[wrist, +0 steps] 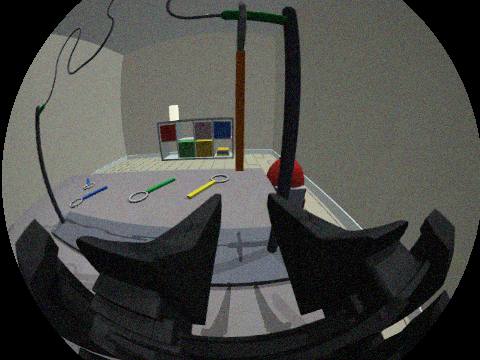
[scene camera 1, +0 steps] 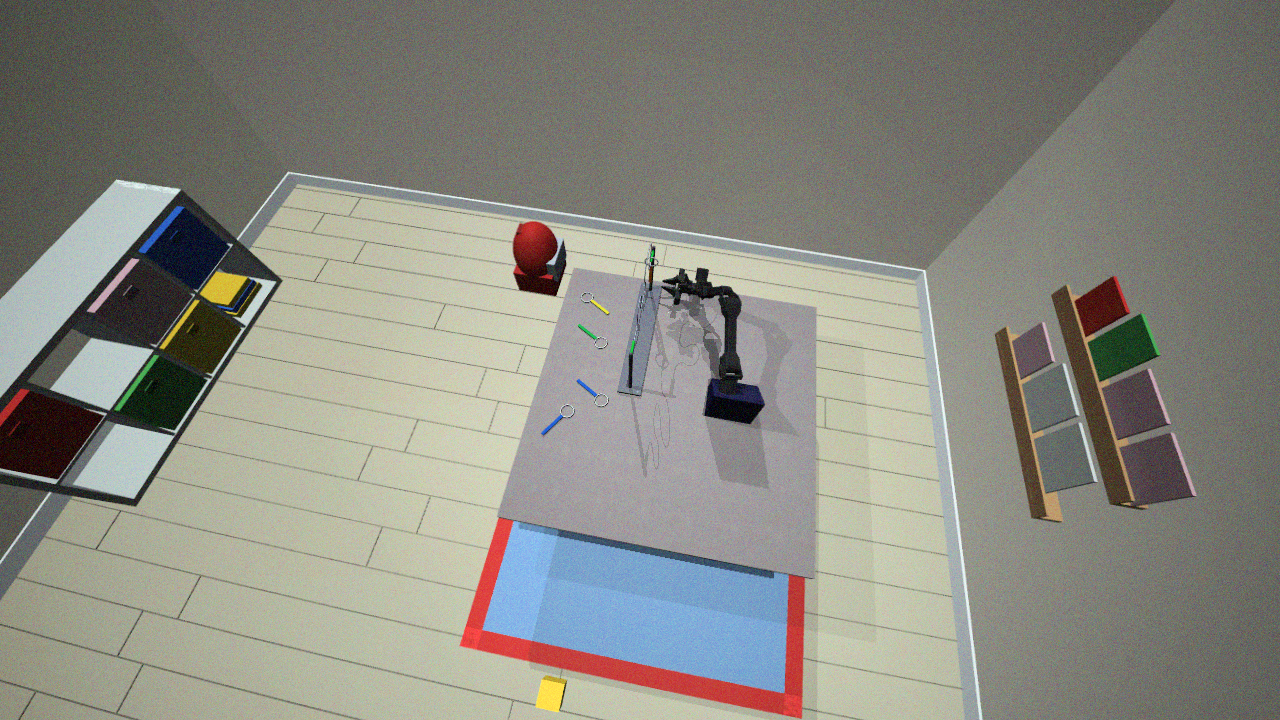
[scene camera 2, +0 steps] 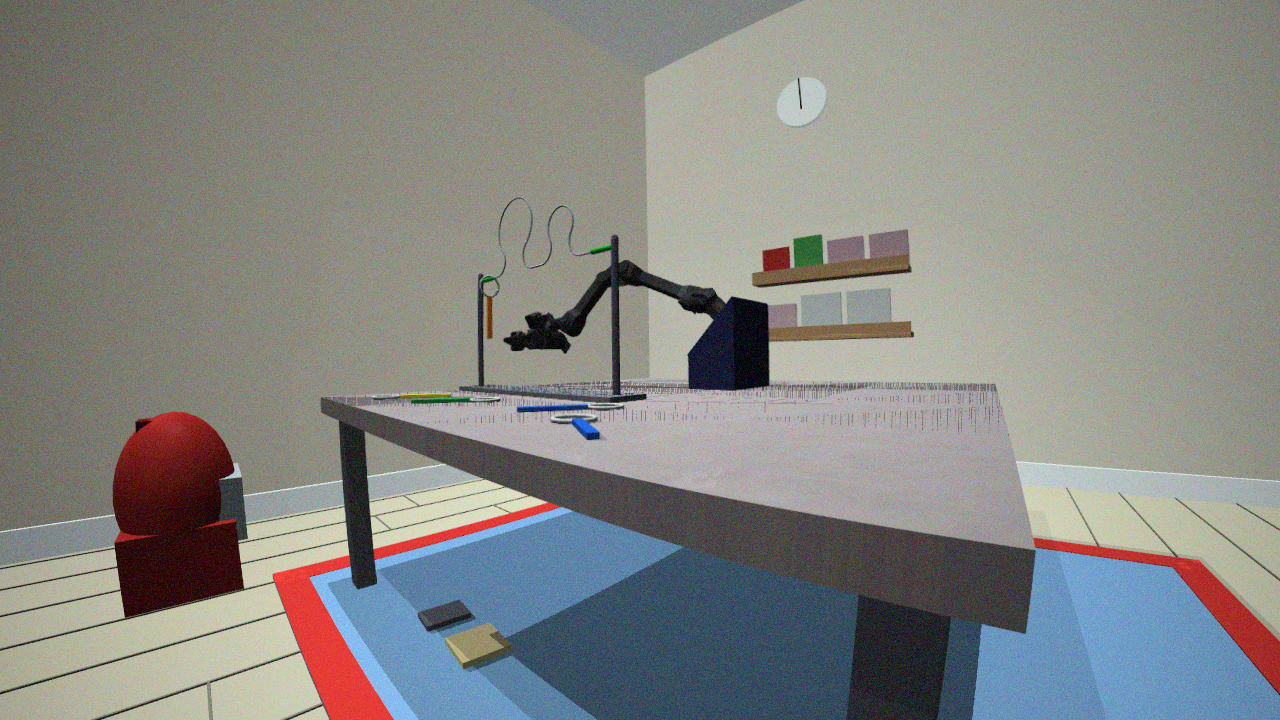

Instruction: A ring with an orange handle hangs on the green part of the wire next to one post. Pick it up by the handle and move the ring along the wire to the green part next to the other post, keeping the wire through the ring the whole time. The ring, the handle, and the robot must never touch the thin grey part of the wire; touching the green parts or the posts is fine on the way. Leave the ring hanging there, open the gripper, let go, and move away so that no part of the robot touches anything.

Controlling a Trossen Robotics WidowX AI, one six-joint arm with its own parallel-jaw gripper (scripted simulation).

Labels:
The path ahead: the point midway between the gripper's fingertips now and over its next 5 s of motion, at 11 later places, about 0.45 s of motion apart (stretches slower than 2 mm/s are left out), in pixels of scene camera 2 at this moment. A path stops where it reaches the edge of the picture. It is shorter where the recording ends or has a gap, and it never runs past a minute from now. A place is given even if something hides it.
My gripper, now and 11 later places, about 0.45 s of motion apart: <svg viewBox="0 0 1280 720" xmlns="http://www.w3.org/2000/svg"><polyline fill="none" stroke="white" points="506,339 499,331 492,331 486,330 481,330 480,329 480,323 482,324 493,323 505,322 512,321 520,317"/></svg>

